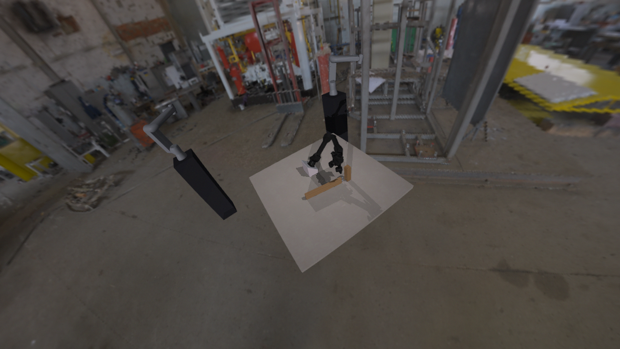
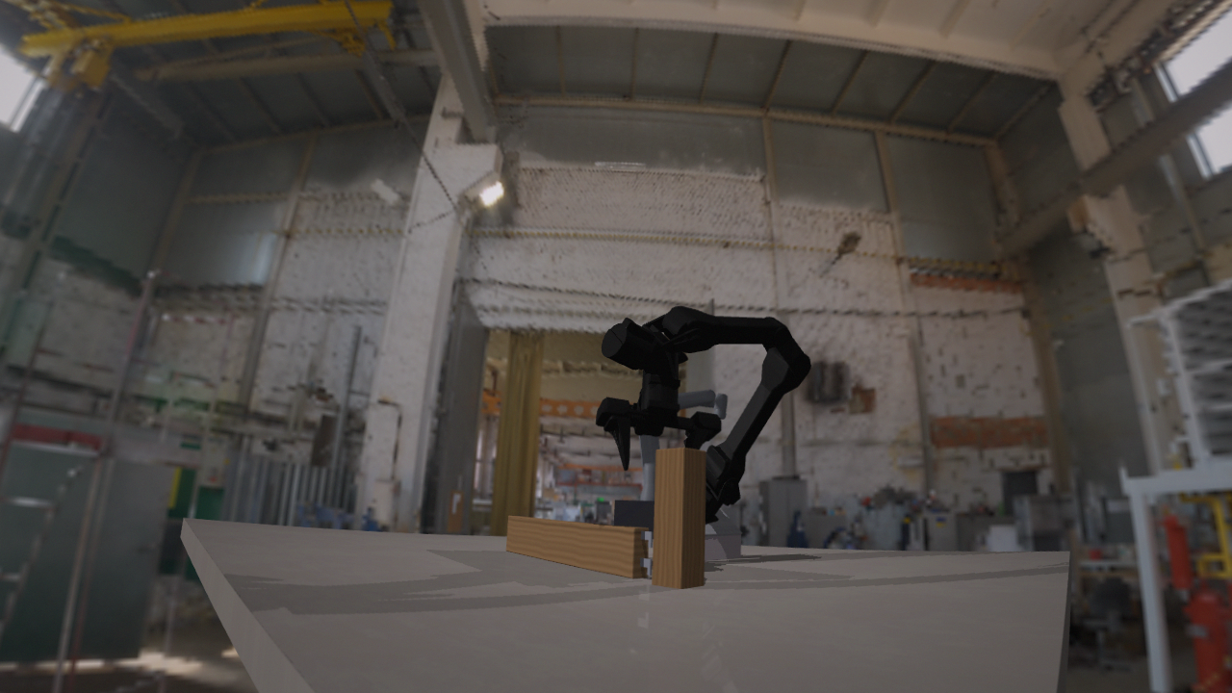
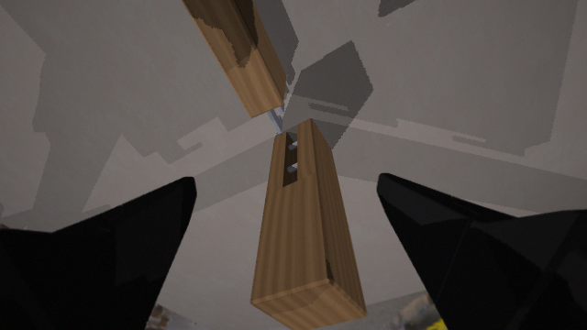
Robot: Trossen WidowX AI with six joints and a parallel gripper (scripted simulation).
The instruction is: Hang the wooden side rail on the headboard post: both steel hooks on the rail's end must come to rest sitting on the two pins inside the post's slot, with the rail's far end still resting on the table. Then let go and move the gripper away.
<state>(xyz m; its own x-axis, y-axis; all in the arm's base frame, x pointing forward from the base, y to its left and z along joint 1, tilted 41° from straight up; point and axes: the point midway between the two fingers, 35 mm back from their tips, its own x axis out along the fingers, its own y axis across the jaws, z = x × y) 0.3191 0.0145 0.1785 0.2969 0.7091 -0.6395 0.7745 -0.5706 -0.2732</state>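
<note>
The headboard post is 7 cm below my gripper tip, 6 cm to the left of it and 3 cm ahead of it.
</note>
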